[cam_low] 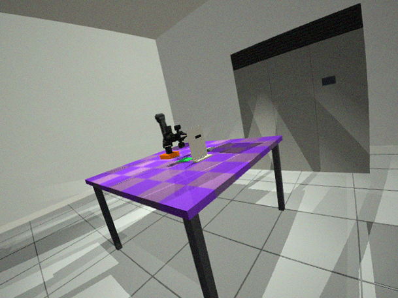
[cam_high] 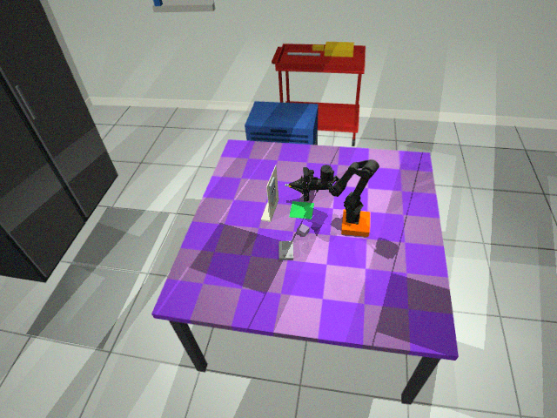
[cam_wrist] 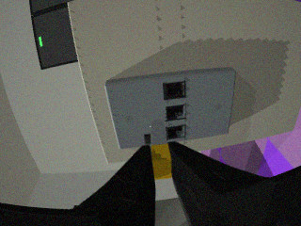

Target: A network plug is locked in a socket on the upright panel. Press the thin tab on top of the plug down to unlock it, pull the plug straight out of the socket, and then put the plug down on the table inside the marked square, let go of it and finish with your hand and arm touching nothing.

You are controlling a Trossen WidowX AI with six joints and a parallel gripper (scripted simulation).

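My gripper tip is 60 mm past the green marked square, 30 mm to the left of it and 200 mm above it. The rest, counted from my gripper tip: upright panel 90 mm ahead, 20 mm to the left, 90 mm below; network plug right at my gripper tip; grey cube 100 mm behind, 120 mm to the left, 180 mm below.
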